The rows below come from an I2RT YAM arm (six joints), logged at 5 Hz.
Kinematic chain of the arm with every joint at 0, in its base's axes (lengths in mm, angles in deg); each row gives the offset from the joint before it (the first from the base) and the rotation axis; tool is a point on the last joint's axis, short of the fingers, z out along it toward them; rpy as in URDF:
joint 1: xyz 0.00 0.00 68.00 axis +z
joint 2: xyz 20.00 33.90 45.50 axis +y
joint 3: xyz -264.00 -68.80 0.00 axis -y
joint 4: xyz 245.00 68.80 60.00 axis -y
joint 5: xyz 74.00 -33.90 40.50 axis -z
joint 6: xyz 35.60 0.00 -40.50 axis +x
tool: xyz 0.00 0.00 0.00 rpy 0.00 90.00 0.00
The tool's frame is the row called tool.
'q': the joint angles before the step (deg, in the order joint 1, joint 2, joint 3, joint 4, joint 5, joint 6). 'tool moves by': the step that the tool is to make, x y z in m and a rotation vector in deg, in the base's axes. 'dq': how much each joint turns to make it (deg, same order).
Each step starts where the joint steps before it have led.
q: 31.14, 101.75, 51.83, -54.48, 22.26, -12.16
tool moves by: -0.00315, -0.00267, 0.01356, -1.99, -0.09, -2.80
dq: -0.03, -1.66, 1.31, -5.24, 0.94, 3.41
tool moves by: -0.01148, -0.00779, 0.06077, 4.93, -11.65, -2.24
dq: 0.01, -13.89, 1.49, -3.99, 1.34, 2.78
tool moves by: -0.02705, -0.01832, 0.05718, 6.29, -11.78, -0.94
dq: -0.38, -15.26, 1.01, -3.19, 0.67, 0.60
